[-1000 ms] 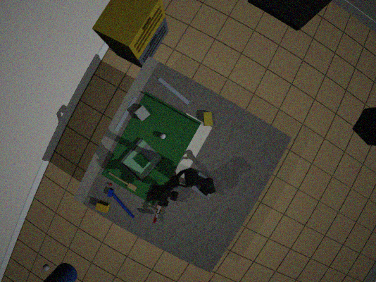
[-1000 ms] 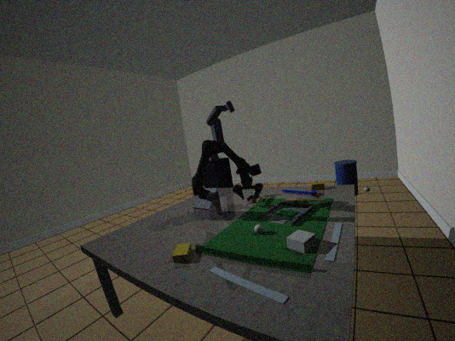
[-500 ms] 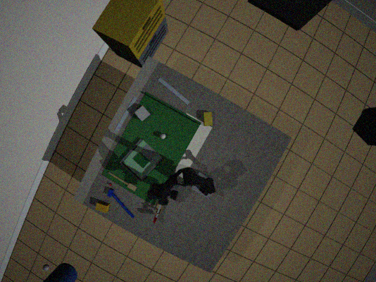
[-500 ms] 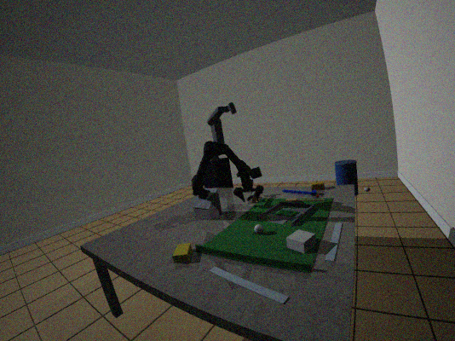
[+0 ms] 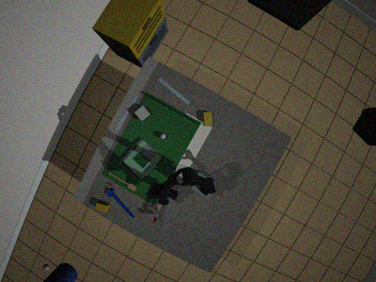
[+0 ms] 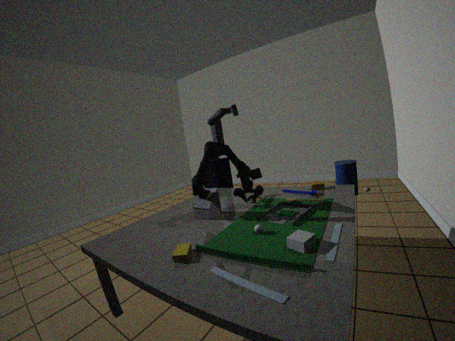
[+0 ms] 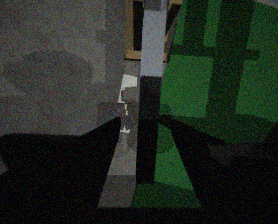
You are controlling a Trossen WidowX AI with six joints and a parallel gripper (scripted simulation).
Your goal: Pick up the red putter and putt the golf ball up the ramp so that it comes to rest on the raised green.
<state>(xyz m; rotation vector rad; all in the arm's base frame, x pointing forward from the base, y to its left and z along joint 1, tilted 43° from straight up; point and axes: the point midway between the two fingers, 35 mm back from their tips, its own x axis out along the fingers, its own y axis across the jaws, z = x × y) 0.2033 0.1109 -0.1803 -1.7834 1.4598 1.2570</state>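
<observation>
Now: gripper tip 40 mm past the red putter, 110 mm to the right of it and 30 mm below it. Round my gripper tip: blue putter 210 mm ahead, 320 mm to the left, 20 mm below; white golf ball 260 mm ahead, 310 mm to the right; green mat 280 mm ahead, 160 mm to the right, 30 mm below.
</observation>
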